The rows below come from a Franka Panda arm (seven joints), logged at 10 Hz.
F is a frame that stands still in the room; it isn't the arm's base.
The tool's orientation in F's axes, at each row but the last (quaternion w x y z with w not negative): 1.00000, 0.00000, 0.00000, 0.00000; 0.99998, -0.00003, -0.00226, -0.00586; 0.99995, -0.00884, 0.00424, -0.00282; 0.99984, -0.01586, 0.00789, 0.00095; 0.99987, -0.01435, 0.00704, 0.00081; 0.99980, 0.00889, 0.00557, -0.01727
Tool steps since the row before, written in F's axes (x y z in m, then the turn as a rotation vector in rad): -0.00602, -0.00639, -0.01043, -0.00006, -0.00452, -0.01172; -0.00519, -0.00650, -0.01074, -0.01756, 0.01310, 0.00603; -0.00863, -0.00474, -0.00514, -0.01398, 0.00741, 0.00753; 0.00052, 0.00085, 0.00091, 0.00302, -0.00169, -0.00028; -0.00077, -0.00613, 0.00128, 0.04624, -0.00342, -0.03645; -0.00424, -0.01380, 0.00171, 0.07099, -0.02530, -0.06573
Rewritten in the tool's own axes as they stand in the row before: -0.00602, -0.00639, -0.01043, -0.00006, -0.00452, -0.01172; -0.00516, -0.00656, -0.01072, -0.01768, 0.01289, 0.00611; -0.00856, -0.00470, -0.00530, -0.01409, 0.00720, 0.00754; 0.00051, 0.00082, 0.00094, 0.00302, -0.00169, -0.00029; -0.00080, -0.00616, 0.00109, 0.04674, -0.00246, -0.03588; -0.00378, -0.01391, 0.00191, 0.07257, -0.02398, -0.06449
